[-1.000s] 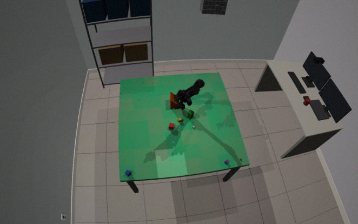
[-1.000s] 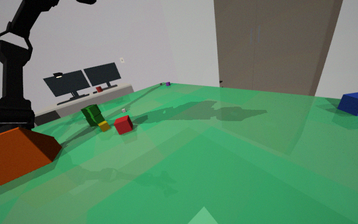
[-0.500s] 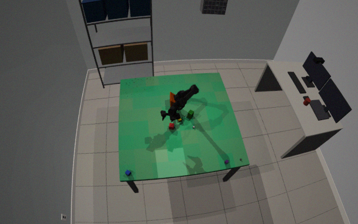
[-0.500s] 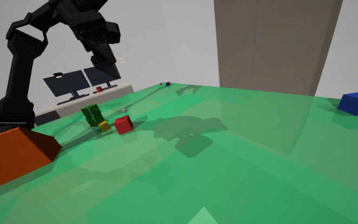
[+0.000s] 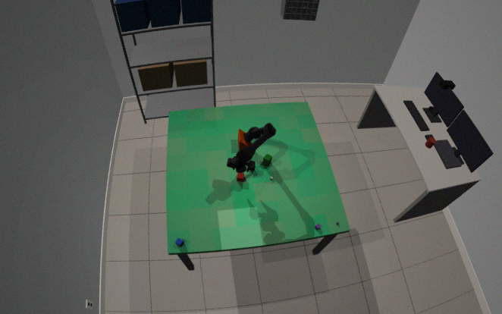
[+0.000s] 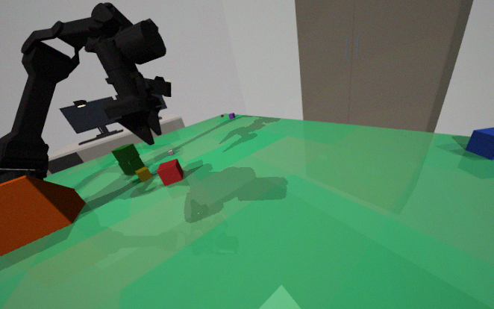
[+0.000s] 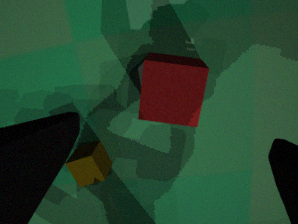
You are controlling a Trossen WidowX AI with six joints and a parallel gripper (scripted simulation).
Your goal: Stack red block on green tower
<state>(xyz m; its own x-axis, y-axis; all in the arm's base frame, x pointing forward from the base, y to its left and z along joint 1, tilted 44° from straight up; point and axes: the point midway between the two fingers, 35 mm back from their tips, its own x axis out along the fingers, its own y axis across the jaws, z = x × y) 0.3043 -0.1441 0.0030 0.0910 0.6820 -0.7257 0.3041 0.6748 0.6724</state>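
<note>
Now: gripper tip 100 mm above the red block. The rest, counted from my gripper tip: blue block 440 mm ahead, 490 mm to the right, 100 mm below; small yellow block 70 mm behind, 100 mm to the left, 100 mm below; tiny white piece 30 mm ahead, 230 mm to the left, 110 mm below.
</note>
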